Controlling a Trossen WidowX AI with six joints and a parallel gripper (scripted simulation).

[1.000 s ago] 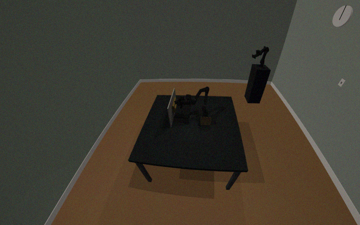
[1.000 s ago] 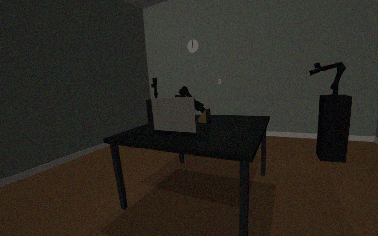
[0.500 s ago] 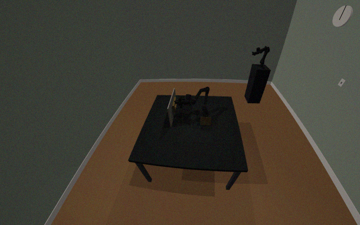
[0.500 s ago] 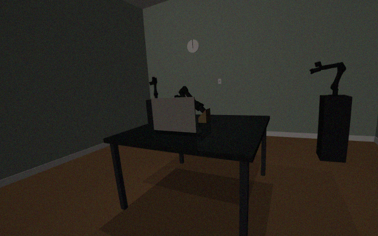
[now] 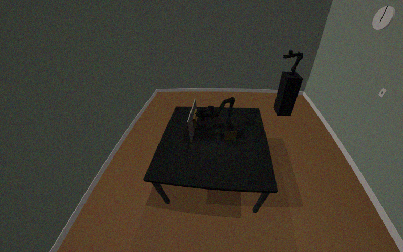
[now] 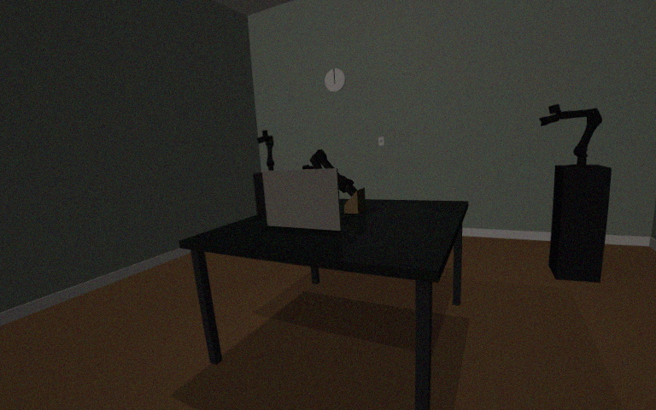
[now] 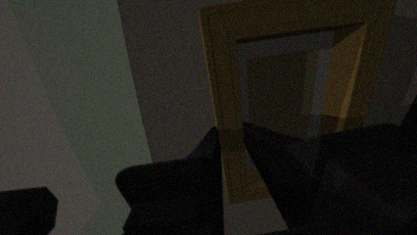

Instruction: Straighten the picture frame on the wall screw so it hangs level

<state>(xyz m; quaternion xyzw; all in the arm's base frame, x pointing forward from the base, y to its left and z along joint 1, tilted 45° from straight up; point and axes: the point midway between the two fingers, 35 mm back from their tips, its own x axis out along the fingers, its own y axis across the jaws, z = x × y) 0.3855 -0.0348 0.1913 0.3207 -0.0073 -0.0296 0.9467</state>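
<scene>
Now: the picture frame 5 cm below my gripper tip, 1 cm to the right of it and 1 cm ahead of it. Round my gripper tip: wall panel (8 cm below, 2 cm ahead, 1 cm to the left).
</scene>
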